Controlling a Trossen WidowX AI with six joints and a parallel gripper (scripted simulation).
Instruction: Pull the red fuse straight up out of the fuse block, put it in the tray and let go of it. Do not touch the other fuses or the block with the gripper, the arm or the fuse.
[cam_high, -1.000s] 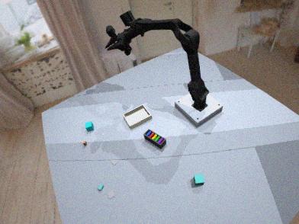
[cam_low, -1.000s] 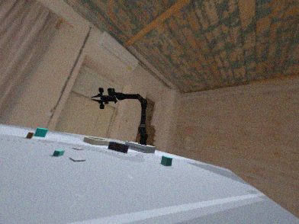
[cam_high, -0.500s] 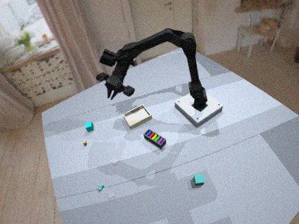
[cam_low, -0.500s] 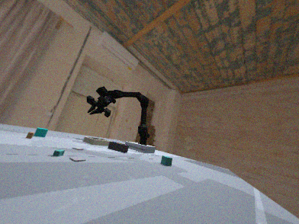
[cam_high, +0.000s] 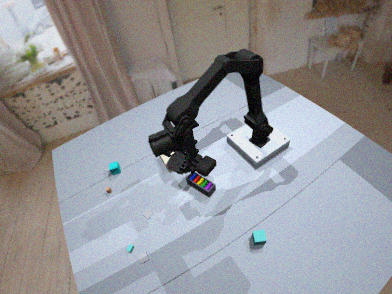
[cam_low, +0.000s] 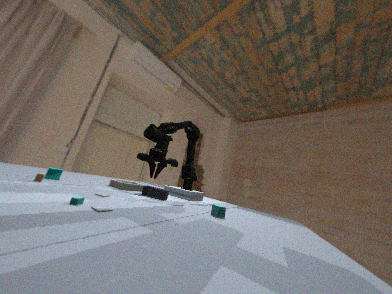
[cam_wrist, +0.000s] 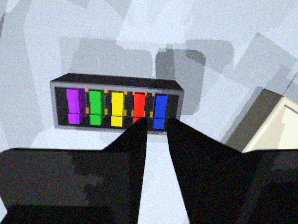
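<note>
Now: the red fuse 50 mm below my gripper tip, 10 mm to the left of it and 10 mm behind it. The rest, counted from my gripper tip: tray: 150 mm to the right, 70 mm below, 40 mm behind; then blue fuse: 50 mm below, 10 mm to the right, 10 mm behind; then yellow fuse: 50 mm below, 30 mm to the left, 10 mm behind.
</note>
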